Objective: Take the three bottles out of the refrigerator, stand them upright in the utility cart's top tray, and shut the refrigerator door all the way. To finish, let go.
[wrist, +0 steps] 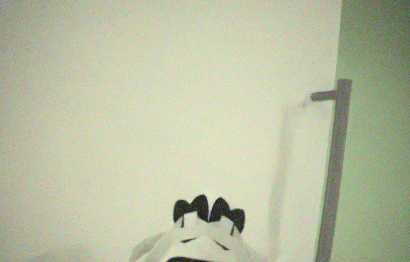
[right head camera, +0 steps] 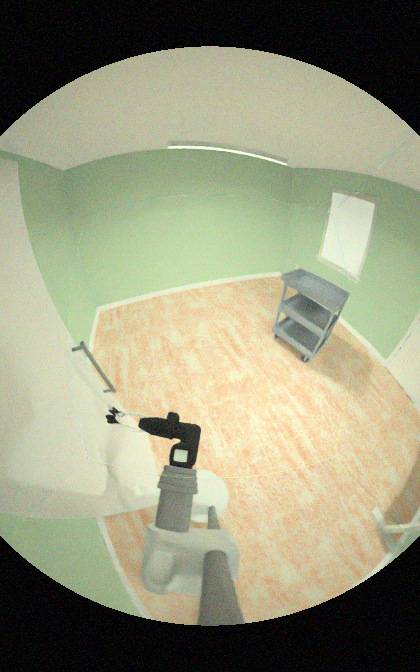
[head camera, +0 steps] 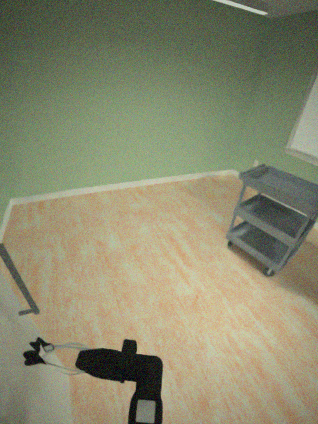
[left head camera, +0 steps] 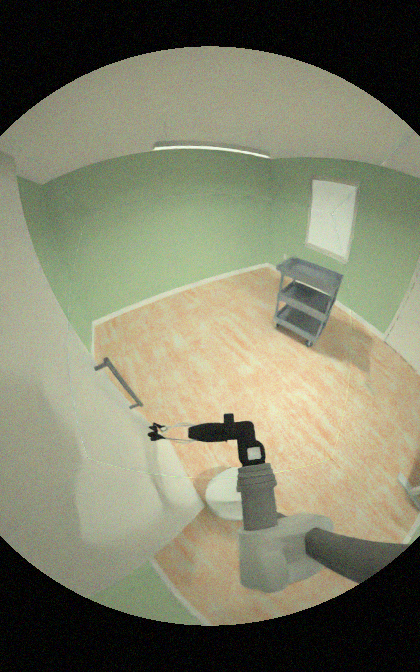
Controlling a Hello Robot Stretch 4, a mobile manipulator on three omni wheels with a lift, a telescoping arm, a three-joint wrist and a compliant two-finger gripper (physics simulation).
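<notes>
The refrigerator (head camera: 25, 395) (left head camera: 45, 425) (right head camera: 40, 410) (wrist: 150, 100) is the large pale body at the left, with a grey bar handle (head camera: 19, 280) (left head camera: 122, 382) (right head camera: 97, 367) (wrist: 338, 165) near its far edge. I cannot tell whether its door is fully closed. My gripper (head camera: 36, 351) (left head camera: 155, 432) (right head camera: 112, 415) (wrist: 209, 211) is shut and empty in front of the pale face, left of the handle in the wrist view and apart from it. The utility cart's top tray (head camera: 285, 186) (left head camera: 310, 274) (right head camera: 317, 286) stands far off at the right and no bottle shows on it. The three bottles do not show.
Green walls with a white baseboard (head camera: 125, 186) stand behind the wooden floor (head camera: 150, 270). A window (left head camera: 332, 217) (right head camera: 348, 232) is behind the cart. White legs of some furniture (right head camera: 384, 529) show at the lower right. My round white base (left head camera: 222, 495) (right head camera: 212, 492) is close to the refrigerator.
</notes>
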